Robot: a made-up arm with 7 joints. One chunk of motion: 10 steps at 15 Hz.
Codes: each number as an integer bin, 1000 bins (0 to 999) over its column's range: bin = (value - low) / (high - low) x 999, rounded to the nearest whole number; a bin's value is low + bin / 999 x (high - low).
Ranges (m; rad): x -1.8..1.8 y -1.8..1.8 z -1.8..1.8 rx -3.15..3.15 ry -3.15..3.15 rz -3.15..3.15
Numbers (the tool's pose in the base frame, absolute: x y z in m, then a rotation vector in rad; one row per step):
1: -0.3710 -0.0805 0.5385 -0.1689 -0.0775 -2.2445
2: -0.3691 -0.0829 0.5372 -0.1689 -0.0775 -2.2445
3: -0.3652 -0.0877 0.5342 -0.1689 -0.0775 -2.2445
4: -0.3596 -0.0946 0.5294 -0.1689 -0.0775 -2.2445
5: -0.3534 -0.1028 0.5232 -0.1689 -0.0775 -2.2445
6: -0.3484 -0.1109 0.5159 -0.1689 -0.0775 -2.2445
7: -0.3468 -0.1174 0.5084 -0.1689 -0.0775 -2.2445
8: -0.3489 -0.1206 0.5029 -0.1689 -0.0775 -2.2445
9: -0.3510 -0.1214 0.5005 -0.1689 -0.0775 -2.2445
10: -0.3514 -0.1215 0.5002 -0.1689 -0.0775 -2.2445
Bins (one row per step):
1: 397 477 649 473 487 144
2: 397 476 649 473 487 144
3: 398 475 648 473 487 144
4: 400 473 646 473 487 144
5: 401 471 645 473 487 144
6: 403 469 643 473 487 144
7: 403 467 641 473 487 144
8: 403 466 639 473 487 144
9: 402 466 638 473 487 144
10: 402 466 638 473 487 144

